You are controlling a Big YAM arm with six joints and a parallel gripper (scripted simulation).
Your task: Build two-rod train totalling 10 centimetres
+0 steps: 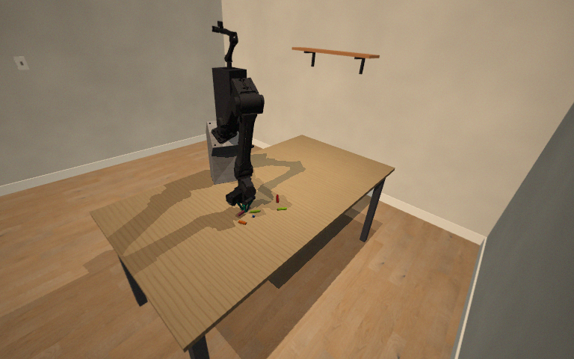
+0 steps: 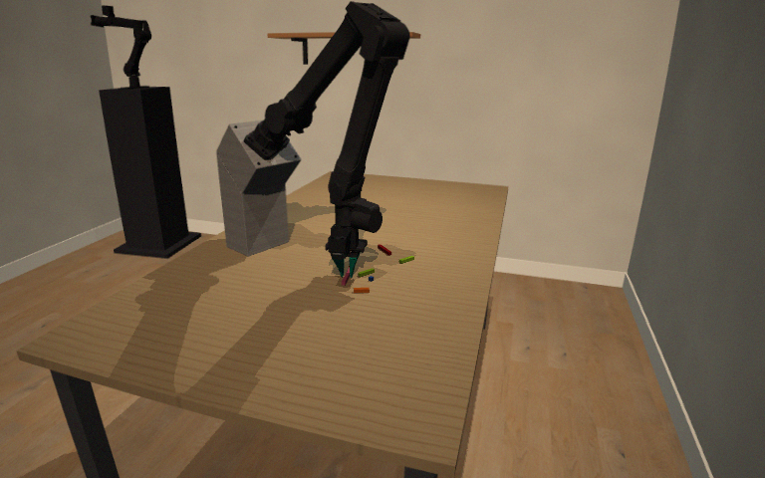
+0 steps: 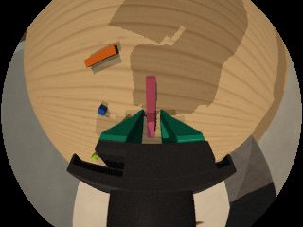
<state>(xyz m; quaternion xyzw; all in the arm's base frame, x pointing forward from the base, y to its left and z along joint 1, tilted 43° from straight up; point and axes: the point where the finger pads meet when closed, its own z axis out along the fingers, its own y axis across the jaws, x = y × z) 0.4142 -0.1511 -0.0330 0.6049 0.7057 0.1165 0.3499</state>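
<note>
Now: hand 10 mm to the left of the pink rod. Also, from my hand: orange rod: 60 mm ahead, 80 mm to the right; blue rod: 70 mm ahead, 10 mm to the right; red rod: 70 mm ahead, 200 mm to the left.
</note>
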